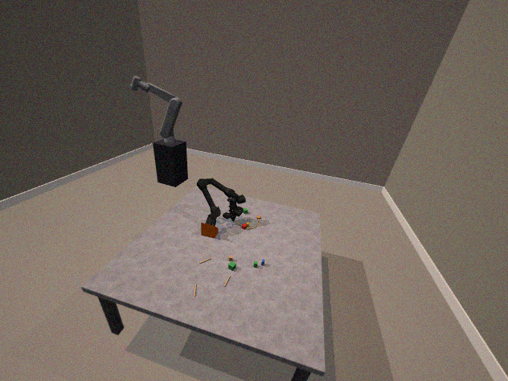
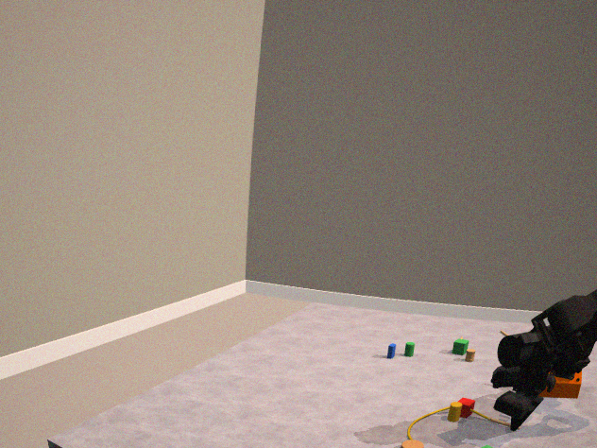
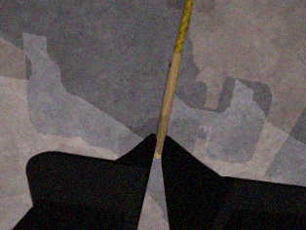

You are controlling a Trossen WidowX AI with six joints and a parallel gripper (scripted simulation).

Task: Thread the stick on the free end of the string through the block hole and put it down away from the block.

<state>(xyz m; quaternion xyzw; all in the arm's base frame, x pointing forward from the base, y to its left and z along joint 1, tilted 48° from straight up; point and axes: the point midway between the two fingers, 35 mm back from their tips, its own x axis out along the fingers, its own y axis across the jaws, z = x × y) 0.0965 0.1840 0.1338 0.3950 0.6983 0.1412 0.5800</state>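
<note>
Now: the thin wooden stick 40 mm ahead of my gripper tip, 20 mm to the right of it and 10 mm above it. Round my gripper tip: round wooden button (180 mm ahead, 140 mm to the left, 10 mm above); then yellow cylinder (130 mm ahead, 20 mm to the right, 20 mm above); then red block (120 mm ahead, 50 mm to the right, 20 mm above).
</note>
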